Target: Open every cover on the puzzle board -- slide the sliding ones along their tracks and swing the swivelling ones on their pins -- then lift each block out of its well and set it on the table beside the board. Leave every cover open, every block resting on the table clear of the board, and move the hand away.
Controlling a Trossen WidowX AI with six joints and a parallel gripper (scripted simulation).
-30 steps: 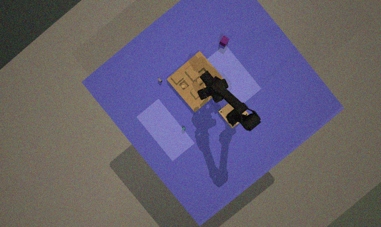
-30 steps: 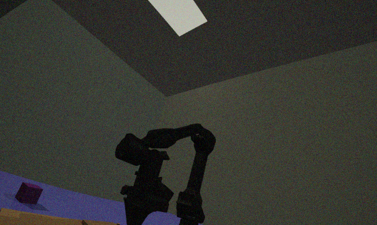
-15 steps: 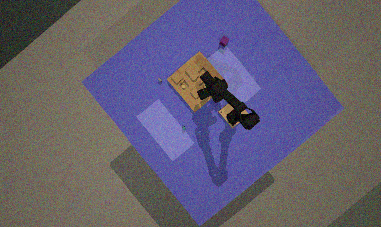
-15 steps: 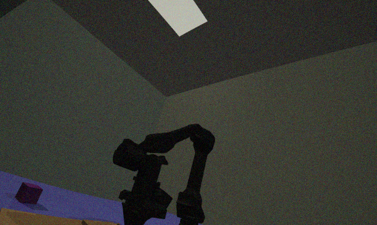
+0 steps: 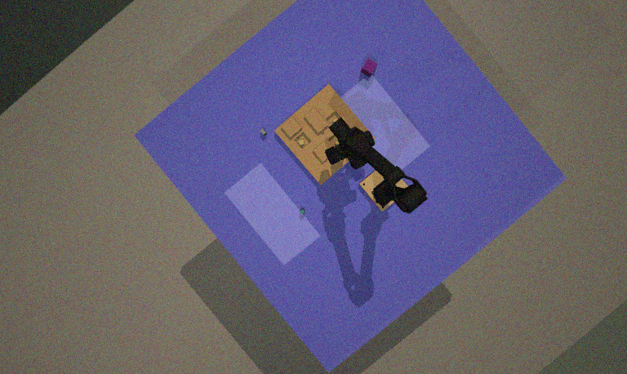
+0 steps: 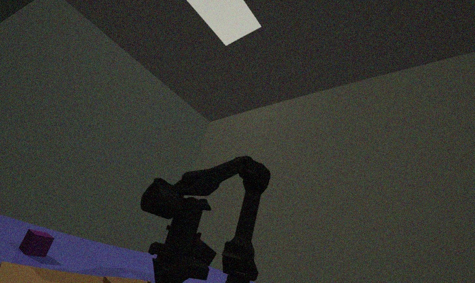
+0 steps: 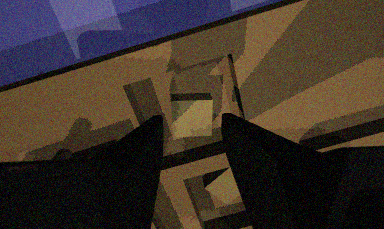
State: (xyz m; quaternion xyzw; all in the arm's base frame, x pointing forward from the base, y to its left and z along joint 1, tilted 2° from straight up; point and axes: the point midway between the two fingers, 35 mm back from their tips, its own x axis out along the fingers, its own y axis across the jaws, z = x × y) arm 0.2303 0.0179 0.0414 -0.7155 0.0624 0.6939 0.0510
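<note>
Now: gripper tip 110 mm past the small green block, 290 mm to the right of it and 10 mm above it. The rest, counted from my gripper tip: small grey block: 260 mm ahead, 250 mm to the left, 10 mm below; magenta block: 230 mm ahead, 260 mm to the right.
</note>
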